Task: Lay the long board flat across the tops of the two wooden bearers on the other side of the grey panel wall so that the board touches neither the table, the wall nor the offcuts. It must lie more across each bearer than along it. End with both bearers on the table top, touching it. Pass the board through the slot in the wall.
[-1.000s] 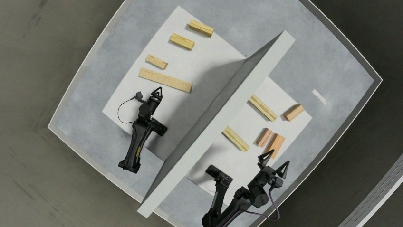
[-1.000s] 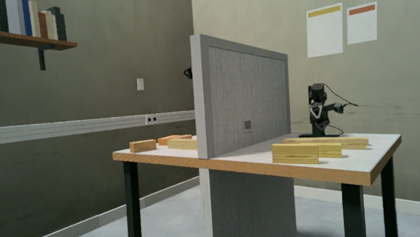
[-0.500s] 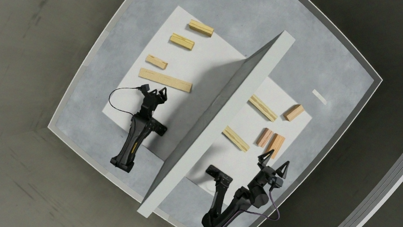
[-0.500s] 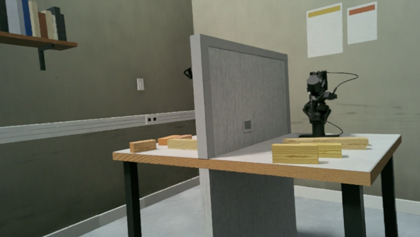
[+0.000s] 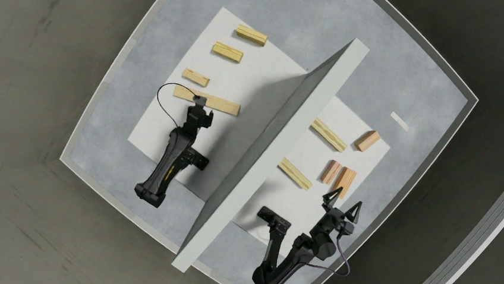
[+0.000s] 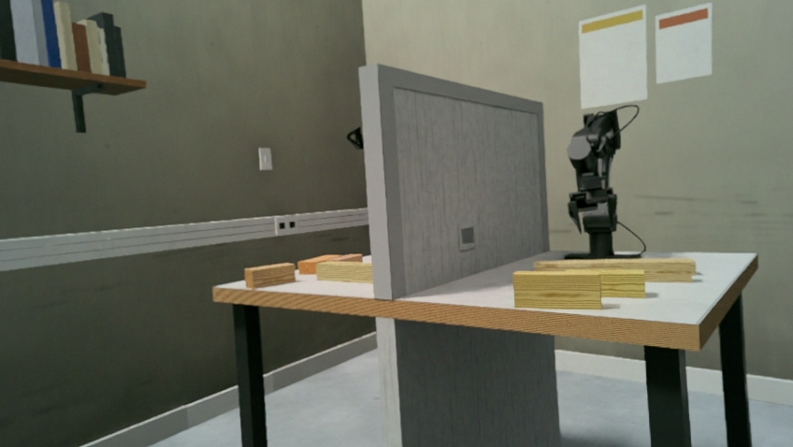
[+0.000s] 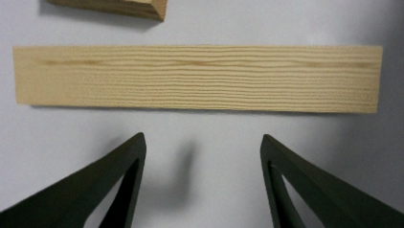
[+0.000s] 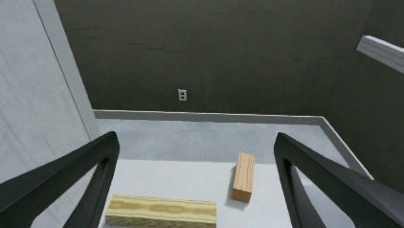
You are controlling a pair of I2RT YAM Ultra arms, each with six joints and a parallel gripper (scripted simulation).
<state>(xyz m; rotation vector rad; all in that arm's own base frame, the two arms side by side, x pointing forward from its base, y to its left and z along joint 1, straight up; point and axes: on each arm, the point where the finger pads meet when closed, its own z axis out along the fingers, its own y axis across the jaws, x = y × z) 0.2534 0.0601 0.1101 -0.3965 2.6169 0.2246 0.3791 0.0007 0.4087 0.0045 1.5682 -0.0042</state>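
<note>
My left gripper is now 9 cm above the long board, 4 cm to the right of it and 3 cm short of it. Also, from my left hand: offcut (75 cm to the right, 41 cm ahead, 9 cm below); then wooden bearer (55 cm to the right, 29 cm ahead, 9 cm below).
</note>
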